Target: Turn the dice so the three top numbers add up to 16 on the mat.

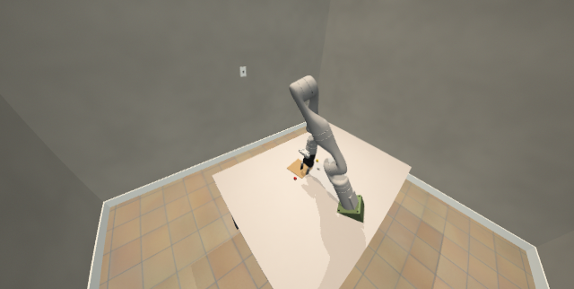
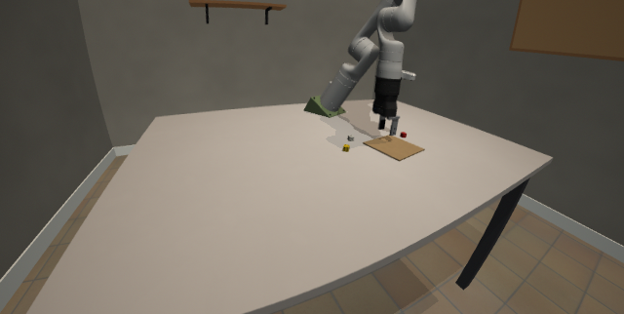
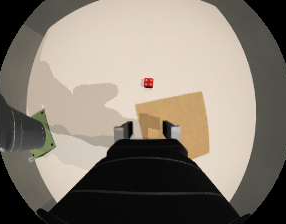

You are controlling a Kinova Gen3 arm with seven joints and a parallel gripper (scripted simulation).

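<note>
The red die lies 80 mm to the left of my hand, 40 mm below it and 10 mm ahead of it. Round my hand: white die (120 mm to the right, 40 mm below, 40 mm behind); then tan mat (60 mm ahead, 40 mm below, 20 mm to the right); then yellow die (180 mm to the right, 40 mm below, 10 mm ahead).
</note>
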